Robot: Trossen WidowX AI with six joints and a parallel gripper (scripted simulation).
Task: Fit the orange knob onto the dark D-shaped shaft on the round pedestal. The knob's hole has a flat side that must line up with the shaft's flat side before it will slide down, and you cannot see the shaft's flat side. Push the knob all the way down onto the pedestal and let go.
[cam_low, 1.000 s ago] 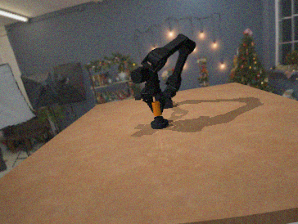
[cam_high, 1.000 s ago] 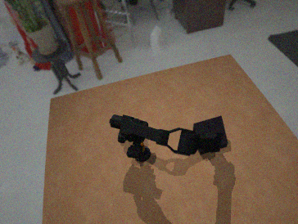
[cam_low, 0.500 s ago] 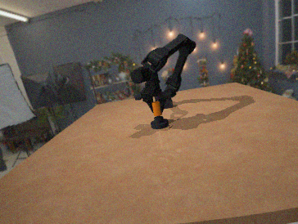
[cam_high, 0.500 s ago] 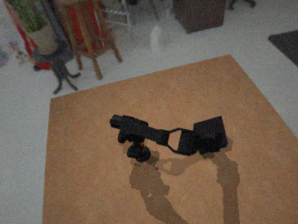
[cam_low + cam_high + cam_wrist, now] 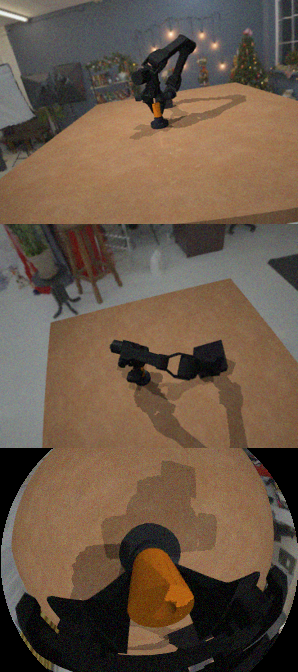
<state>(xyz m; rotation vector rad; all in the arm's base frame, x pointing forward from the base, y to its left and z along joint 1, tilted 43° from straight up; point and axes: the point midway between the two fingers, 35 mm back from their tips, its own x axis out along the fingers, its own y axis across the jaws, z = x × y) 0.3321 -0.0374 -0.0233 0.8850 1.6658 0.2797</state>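
Now: gripper tip 3 cm above the round pedestal. Also, from my gripper tip: orange knob 2 cm above.
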